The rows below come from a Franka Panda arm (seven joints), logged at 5 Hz.
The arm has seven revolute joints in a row. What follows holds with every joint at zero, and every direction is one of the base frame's.
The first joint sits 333 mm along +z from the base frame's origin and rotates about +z.
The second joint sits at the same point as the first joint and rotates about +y.
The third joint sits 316 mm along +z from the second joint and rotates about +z.
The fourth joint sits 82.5 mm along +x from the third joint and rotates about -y.
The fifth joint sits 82.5 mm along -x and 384 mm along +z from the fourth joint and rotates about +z.
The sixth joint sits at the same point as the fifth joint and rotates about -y.
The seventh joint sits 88 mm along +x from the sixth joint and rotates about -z.
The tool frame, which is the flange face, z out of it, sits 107 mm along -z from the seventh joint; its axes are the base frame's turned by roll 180, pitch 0 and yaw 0 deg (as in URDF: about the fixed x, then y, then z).
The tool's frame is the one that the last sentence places.
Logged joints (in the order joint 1, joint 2, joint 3, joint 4, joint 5, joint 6, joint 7), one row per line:
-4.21, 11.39, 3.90, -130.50, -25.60, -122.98, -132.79
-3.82, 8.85, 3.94, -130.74, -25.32, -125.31, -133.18
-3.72, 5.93, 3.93, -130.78, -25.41, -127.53, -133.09
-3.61, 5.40, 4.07, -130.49, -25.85, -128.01, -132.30
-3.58, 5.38, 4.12, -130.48, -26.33, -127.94, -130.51
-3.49, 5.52, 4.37, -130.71, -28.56, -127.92, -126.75
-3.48, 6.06, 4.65, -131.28, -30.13, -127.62, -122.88
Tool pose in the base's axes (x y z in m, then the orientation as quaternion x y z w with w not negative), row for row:
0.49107, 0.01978, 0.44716, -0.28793, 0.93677, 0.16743, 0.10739
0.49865, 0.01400, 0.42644, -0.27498, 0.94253, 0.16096, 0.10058
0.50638, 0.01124, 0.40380, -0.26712, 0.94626, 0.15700, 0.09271
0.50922, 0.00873, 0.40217, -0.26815, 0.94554, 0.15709, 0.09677
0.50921, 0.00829, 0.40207, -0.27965, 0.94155, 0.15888, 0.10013
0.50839, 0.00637, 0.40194, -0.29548, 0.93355, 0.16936, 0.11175
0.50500, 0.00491, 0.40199, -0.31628, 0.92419, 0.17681, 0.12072
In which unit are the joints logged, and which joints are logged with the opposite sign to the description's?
The joints are logged in degrees. Opposite sign: joint 1, joint 2, joint 3, joint 5, joint 6, joint 7.
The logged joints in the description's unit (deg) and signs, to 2 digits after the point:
4.21, -11.39, -3.90, -130.50, 25.60, 122.98, 132.79
3.82, -8.85, -3.94, -130.74, 25.32, 125.31, 133.18
3.72, -5.93, -3.93, -130.78, 25.41, 127.53, 133.09
3.61, -5.40, -4.07, -130.49, 25.85, 128.01, 132.30
3.58, -5.38, -4.12, -130.48, 26.33, 127.94, 130.51
3.49, -5.52, -4.37, -130.71, 28.56, 127.92, 126.75
3.48, -6.06, -4.65, -131.28, 30.13, 127.62, 122.88

